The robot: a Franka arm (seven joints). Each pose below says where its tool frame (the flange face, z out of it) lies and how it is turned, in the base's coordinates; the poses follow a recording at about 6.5 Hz.
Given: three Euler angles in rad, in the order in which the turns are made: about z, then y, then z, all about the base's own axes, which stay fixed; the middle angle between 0 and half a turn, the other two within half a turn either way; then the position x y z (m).
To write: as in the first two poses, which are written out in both.
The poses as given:
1: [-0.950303, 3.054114, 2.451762, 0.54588, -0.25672, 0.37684]
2: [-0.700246, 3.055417, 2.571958, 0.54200, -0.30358, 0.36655]
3: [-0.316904, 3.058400, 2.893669, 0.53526, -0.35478, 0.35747]
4: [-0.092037, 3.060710, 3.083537, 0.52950, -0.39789, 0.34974]
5: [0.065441, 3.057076, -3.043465, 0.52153, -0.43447, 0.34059]
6: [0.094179, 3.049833, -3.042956, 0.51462, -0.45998, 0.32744]
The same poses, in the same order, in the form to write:
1:
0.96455, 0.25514, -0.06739, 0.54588
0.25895, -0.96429, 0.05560, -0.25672
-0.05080, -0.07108, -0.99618, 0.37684
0, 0, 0, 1

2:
0.98909, 0.12823, -0.07248, 0.54200
0.13177, -0.99019, 0.04642, -0.30358
-0.06582, -0.05546, -0.99629, 0.36655
0, 0, 0, 1

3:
0.99444, 0.06788, -0.08056, 0.53526
0.06973, -0.99736, 0.02039, -0.35478
-0.07896, -0.02590, -0.99654, 0.35747
0, 0, 0, 1

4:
0.99617, 0.03367, -0.08066, 0.52950
0.03416, -0.99941, 0.00469, -0.39789
-0.08045, -0.00743, -0.99673, 0.34974
0, 0, 0, 1

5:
0.99592, 0.03291, -0.08401, 0.52153
0.03233, -0.99944, -0.00827, -0.43447
-0.08424, 0.00552, -0.99643, 0.34059
0, 0, 0, 1

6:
0.99582, 0.00485, -0.09119, 0.51462
0.00405, -0.99995, -0.00902, -0.45998
-0.09122, 0.00862, -0.99579, 0.32744
0, 0, 0, 1

